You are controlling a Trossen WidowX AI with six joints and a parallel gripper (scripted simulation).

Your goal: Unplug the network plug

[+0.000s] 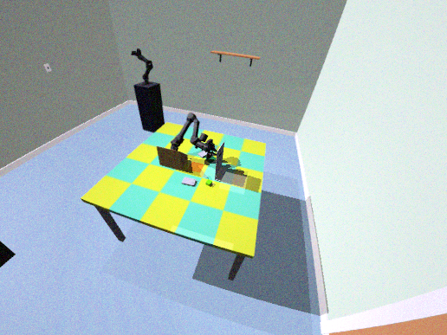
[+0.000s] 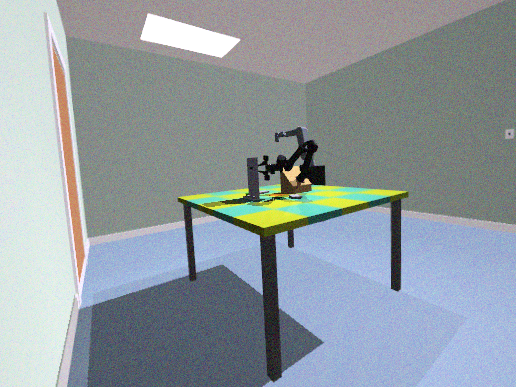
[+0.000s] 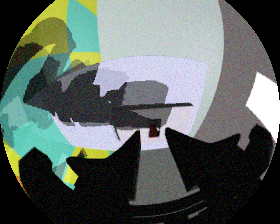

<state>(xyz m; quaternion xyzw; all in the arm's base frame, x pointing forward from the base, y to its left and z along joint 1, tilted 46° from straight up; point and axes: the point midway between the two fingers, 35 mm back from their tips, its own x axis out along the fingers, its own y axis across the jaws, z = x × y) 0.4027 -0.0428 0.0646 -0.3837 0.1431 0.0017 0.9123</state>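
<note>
The red plug is 1 cm ahead of my gripper tip. Round my gripper tip: grey panel (8 cm below, 3 cm ahead); then orange square (22 cm below, 19 cm behind, 1 cm to the right).
</note>
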